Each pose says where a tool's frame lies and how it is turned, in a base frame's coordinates. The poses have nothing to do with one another.
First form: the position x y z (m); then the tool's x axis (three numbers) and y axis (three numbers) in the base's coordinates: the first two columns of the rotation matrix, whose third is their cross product.
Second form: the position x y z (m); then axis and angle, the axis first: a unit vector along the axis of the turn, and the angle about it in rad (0 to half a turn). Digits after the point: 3 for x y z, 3 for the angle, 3 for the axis.
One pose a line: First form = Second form
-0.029 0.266 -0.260 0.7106 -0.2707 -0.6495 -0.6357 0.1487 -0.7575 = -0.029 0.266 -0.260 -0.859 0.478 0.183 1.675
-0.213 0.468 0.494 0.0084 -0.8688 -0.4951 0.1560 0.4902 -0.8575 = -0.213 0.468 0.494 -0.400 0.754 -0.521 1.753
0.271 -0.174 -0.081 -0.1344 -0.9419 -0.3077 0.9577 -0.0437 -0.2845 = 0.271 -0.174 -0.081 0.024 0.284 -0.959 1.706
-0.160 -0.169 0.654 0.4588 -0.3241 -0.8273 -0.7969 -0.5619 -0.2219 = -0.160 -0.169 0.654 -0.837 0.370 0.403 2.514
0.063 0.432 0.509 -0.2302 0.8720 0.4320 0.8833 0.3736 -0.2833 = 0.063 0.432 0.509 -0.581 -0.814 -0.011 2.599
